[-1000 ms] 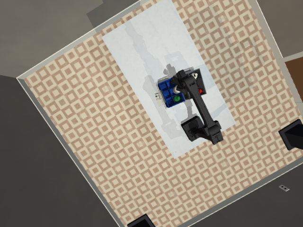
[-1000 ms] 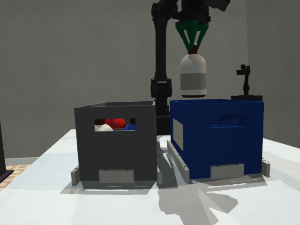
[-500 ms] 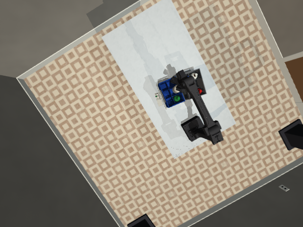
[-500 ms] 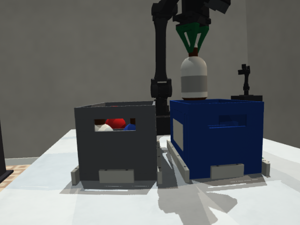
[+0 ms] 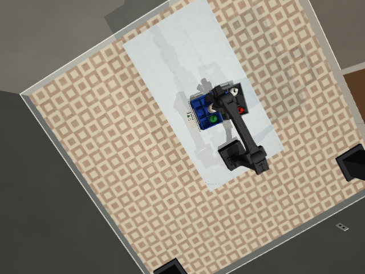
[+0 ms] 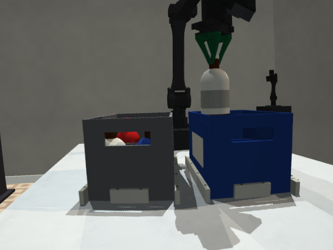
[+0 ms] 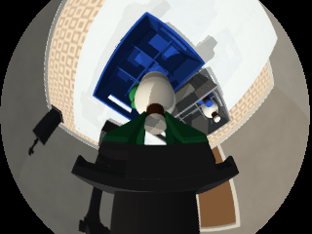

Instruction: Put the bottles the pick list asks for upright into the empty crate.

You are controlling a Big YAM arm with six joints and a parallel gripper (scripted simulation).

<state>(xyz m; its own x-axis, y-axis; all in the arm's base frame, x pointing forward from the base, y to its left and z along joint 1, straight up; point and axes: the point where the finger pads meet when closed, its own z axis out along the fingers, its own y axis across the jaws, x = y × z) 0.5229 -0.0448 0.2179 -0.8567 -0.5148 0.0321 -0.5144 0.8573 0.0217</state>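
My hand is 6 cm above the white bottle. The rest, counted from my hand: green bottle (9 cm behind, 2 cm to the left, 22 cm below); then blue bottle (4 cm ahead, 18 cm to the right, 22 cm below); then blue crate (5 cm to the left, 22 cm below).
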